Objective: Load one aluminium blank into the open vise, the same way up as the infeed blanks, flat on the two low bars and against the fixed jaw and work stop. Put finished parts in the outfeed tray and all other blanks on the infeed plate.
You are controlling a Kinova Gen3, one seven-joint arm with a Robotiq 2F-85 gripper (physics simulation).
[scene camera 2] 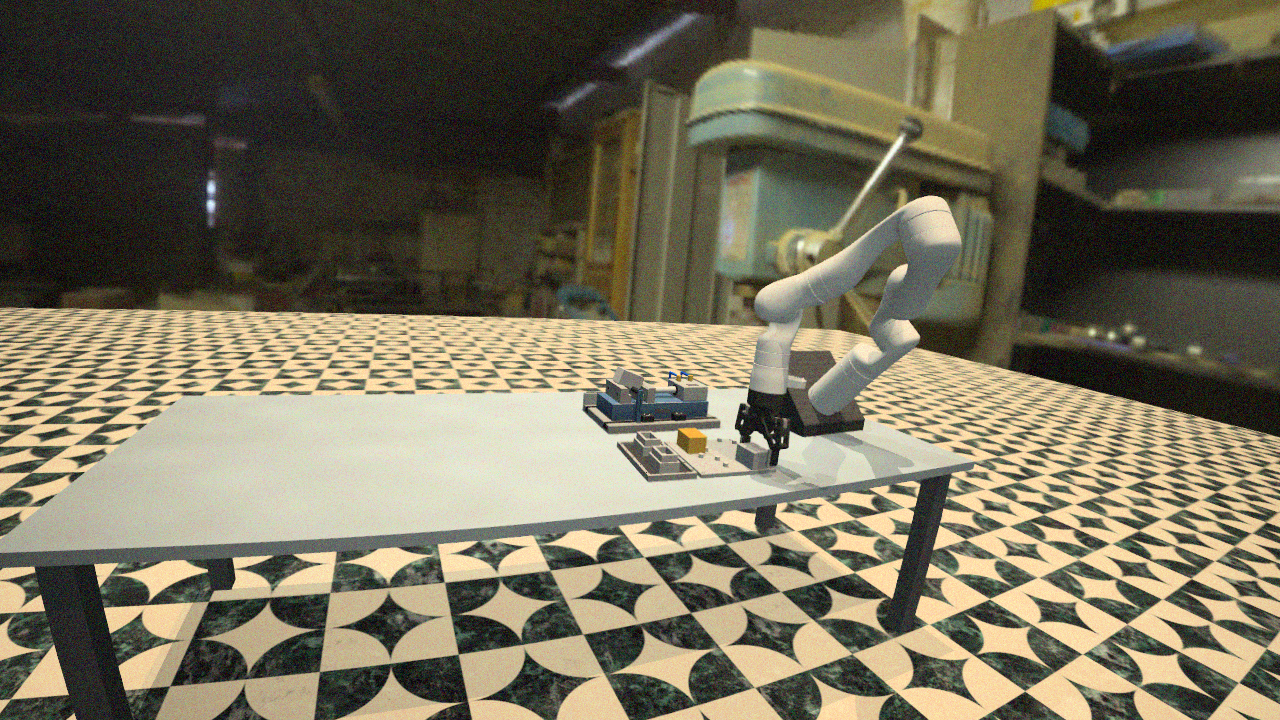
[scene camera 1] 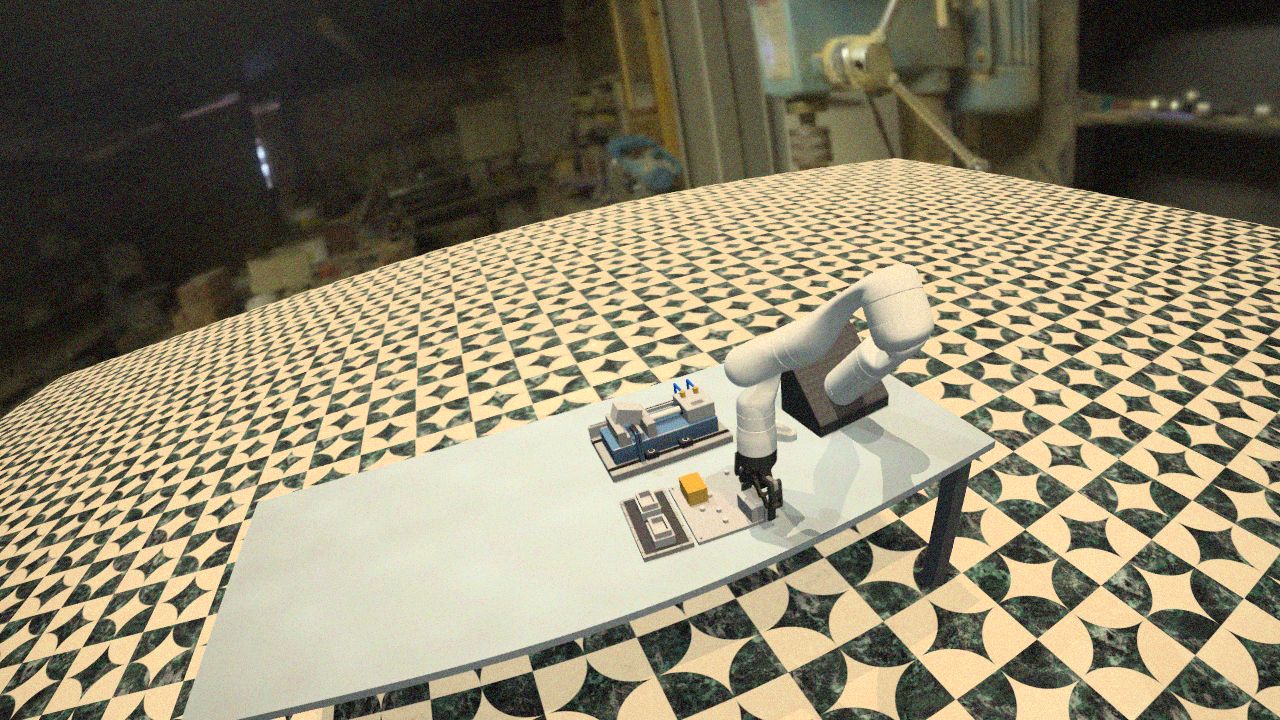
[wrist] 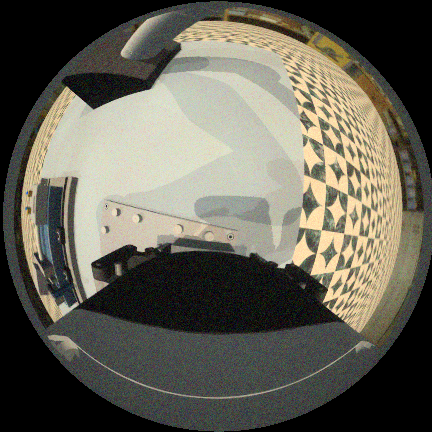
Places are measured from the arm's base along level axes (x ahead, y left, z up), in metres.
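Where they show: gripper, fingertip midpoint: [scene camera 2: 756, 460] [scene camera 1: 758, 508]; arm's base at its link origin: [scene camera 2: 822, 400] [scene camera 1: 840, 387] [wrist: 139, 50].
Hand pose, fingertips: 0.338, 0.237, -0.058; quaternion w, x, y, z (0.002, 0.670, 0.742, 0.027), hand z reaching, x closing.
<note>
Things, the pixels of their top centre, and the offset from my fingertips, as dx, dy, dz. "*": a spot on its surface instead.
- grey aluminium blank at its top centre: [wrist: 200, 269] [scene camera 1: 753, 497] [scene camera 2: 753, 447] +0.006, -0.008, +0.025
- light infeed plate at its top centre: [wrist: 151, 276] [scene camera 1: 721, 501] [scene camera 2: 718, 454] +0.052, -0.069, -0.011
- blank's edge at a spot on its surface: [wrist: 201, 244] * -0.015, -0.012, +0.010
- orange block at its top centre: [scene camera 1: 692, 482] [scene camera 2: 692, 432] +0.096, -0.113, +0.025
- blue vise at its top centre: [scene camera 1: 654, 407] [scene camera 2: 653, 381] +0.100, -0.351, +0.080
- dark outfeed tray at a spot on its surface: [scene camera 1: 632, 530] [scene camera 2: 633, 459] * +0.245, -0.059, -0.008
A grey aluminium blank [scene camera 1: 747, 505] [scene camera 2: 750, 456] lies on the light infeed plate [scene camera 1: 716, 526] [scene camera 2: 716, 465] [wrist: 153, 231] at its right end. My gripper [scene camera 1: 766, 506] [scene camera 2: 767, 447] is open and is lowered right at this blank, with nothing held; the wrist view shows only the blank's edge [wrist: 201, 244] under the gripper body. An orange block [scene camera 1: 692, 487] [scene camera 2: 690, 439] sits on the plate's back corner. The blue vise [scene camera 1: 657, 427] [scene camera 2: 649, 405] [wrist: 52, 225] stands behind the plate with its jaws open. The dark outfeed tray [scene camera 1: 632, 530] [scene camera 2: 630, 457] holds two grey parts.
The arm's dark wedge-shaped base [scene camera 1: 827, 397] [scene camera 2: 819, 393] [wrist: 109, 80] stands at the back right of the table. The table's right edge [scene camera 1: 895, 487] is close to the plate. The floor is a checkered tile pattern.
</note>
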